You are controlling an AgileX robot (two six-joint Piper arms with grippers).
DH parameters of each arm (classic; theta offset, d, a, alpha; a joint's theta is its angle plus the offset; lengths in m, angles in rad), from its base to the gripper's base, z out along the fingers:
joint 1: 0 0.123 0 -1.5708
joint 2: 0.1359 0 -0.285 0
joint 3: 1.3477 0 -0.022 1.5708
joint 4: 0 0.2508 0 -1.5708
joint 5: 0 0 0.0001 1.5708
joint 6: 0 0.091 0 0
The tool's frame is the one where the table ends.
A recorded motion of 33 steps. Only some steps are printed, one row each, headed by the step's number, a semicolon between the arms.
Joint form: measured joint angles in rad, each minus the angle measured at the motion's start. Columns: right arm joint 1, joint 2, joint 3, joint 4, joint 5, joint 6; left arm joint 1, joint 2, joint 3, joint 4, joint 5, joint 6.
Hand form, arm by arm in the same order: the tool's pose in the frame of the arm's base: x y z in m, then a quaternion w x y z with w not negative. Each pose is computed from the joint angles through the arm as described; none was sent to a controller.
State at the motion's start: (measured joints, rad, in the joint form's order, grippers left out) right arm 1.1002 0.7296 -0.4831 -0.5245 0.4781 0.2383; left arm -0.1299 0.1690 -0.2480 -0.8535 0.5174 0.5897
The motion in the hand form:
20: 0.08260 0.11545 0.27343 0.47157 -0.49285 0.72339 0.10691; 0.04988 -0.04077 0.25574 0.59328 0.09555 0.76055 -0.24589
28: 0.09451 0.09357 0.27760 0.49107 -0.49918 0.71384 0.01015; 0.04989 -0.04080 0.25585 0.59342 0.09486 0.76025 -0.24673
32: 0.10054 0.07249 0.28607 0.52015 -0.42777 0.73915 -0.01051; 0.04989 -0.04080 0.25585 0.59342 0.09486 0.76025 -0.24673
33: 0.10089 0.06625 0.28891 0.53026 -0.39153 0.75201 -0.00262; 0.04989 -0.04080 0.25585 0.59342 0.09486 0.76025 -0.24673
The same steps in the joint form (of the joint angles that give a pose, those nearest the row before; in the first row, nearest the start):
20: 0.0000 0.0000 0.0000 -0.0072 0.0000 0.0193; 0.0001 0.0000 0.0000 -0.0023 -0.0014 0.0002
28: -0.1147 -0.0455 0.0000 -0.0877 0.0652 -0.0973; 0.0001 0.0000 0.0000 -0.0045 -0.0020 0.0001
32: -0.2558 -0.1067 0.0000 -0.0967 0.0561 -0.0702; 0.0001 0.0000 0.0000 -0.0045 -0.0020 0.0001
33: -0.3014 -0.1285 0.0000 -0.0833 0.0465 -0.0355; 0.0001 0.0000 0.0000 -0.0045 -0.0020 0.0001

